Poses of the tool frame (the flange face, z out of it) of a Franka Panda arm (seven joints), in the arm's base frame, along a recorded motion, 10 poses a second.
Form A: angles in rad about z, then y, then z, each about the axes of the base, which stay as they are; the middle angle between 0 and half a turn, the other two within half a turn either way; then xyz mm.
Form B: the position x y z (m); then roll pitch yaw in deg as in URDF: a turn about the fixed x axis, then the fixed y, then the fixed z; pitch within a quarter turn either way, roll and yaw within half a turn. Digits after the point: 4 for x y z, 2 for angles.
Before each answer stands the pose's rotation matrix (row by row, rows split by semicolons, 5 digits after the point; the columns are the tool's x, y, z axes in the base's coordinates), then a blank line. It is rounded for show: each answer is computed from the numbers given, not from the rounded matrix.
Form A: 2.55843, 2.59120, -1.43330, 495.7, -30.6, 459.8
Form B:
0.64298 -0.76252 0.07169; -0.62926 -0.57932 -0.51809; 0.43658 0.28801 -0.85232

0.4957, -0.0306, 0.4598, 161.33, -25.89, -44.38
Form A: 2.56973, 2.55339, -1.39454, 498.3, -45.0, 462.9
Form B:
0.65548 -0.74892 0.09729; -0.59384 -0.59072 -0.54627; 0.46658 0.30029 -0.83194

0.4983, -0.0450, 0.4629, 160.15, -27.81, -42.18
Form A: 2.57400, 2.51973, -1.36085, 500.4, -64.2, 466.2
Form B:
0.66863 -0.73362 0.12141; -0.55826 -0.60310 -0.56976; 0.49120 0.31318 -0.81279

0.5004, -0.0642, 0.4662, 158.93, -29.42, -39.86
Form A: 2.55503, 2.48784, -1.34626, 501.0, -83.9, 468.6
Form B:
0.68681 -0.71411 0.13541; -0.52129 -0.61378 -0.59290; 0.50651 0.33662 -0.79381

0.5010, -0.0839, 0.4686, 157.02, -30.43, -37.20
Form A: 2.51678, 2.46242, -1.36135, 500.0, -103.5, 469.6
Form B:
0.70338 -0.69872 0.13060; -0.49568 -0.61383 -0.61442; 0.50947 0.36743 -0.77809

0.5000, -0.1035, 0.4696, 154.72, -30.63, -35.17
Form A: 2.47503, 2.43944, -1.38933, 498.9, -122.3, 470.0
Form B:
0.71643 -0.68786 0.11656; -0.47860 -0.60613 -0.63526; 0.50762 0.39933 -0.76345

0.4989, -0.1223, 0.4700, 152.39, -30.51, -33.74
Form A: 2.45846, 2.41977, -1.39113, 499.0, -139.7, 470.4
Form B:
0.72510 -0.67845 0.11808; -0.45999 -0.60477 -0.65012; 0.51248 0.41708 -0.75060

0.4990, -0.1397, 0.4704, 150.94, -30.83, -32.39
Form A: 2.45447, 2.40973, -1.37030, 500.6, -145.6, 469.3
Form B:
0.73615 -0.66361 0.13309; -0.43727 -0.61640 -0.65487; 0.51661 0.42389 -0.74393

0.5006, -0.1456, 0.4693, 150.33, -31.11, -30.71
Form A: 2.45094, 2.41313, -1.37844, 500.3, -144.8, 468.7
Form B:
0.73525 -0.66574 0.12727; -0.44280 -0.61395 -0.65344; 0.51316 0.42409 -0.74620

0.5003, -0.1448, 0.4687, 150.39, -30.87, -31.06
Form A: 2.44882, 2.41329, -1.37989, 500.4, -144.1, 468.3
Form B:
0.73604 -0.66506 0.12630; -0.44265 -0.61399 -0.65351; 0.51217 0.42510 -0.74631

0.5004, -0.1441, 0.4683, 150.33, -30.81, -31.02
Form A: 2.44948, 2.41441, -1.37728, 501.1, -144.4, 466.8
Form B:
0.73686 -0.66385 0.12784; -0.44169 -0.61590 -0.65236; 0.51180 0.42423 -0.74705

0.5011, -0.1444, 0.4668, 150.41, -30.78, -30.94
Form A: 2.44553, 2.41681, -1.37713, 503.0, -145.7, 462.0
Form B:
0.73978 -0.66064 0.12759; -0.44034 -0.61874 -0.65058; 0.50875 0.42510 -0.74864

0.5030, -0.1457, 0.4620, 150.41, -30.58, -30.76
